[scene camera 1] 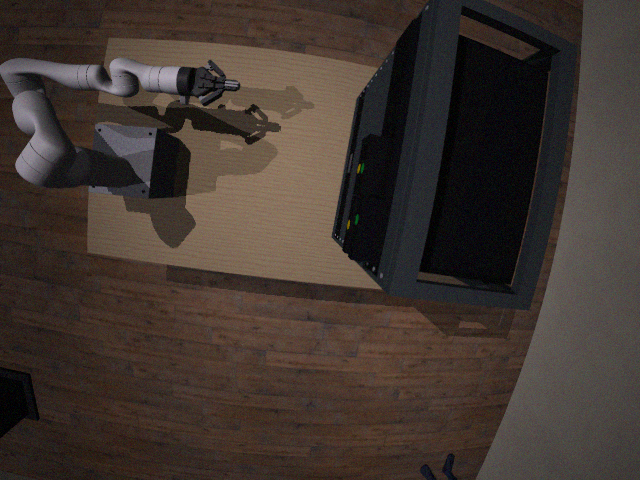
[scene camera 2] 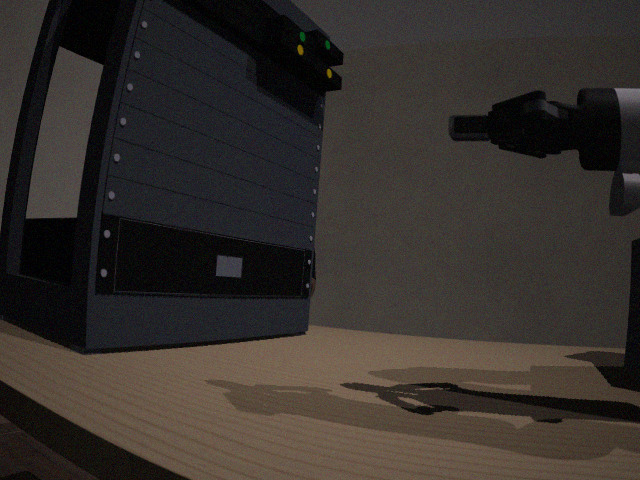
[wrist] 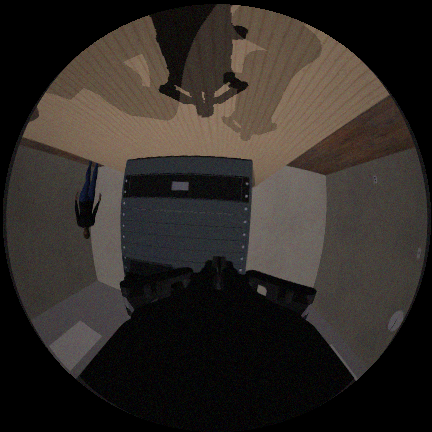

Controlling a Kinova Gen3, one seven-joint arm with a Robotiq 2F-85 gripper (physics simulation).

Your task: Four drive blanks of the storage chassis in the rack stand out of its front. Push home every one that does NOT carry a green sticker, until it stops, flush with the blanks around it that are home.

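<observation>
A rack (scene camera 2: 196, 220) stands in the robot's scene, visible in scene camera 1 (scene camera 1: 442, 154) and in the wrist view (wrist: 152, 241) too. The gripper (scene camera 2: 449, 128) can likewise be seen in scene camera 1 (scene camera 1: 239, 86), and the wrist view (wrist: 218, 264) includes it as well.
</observation>
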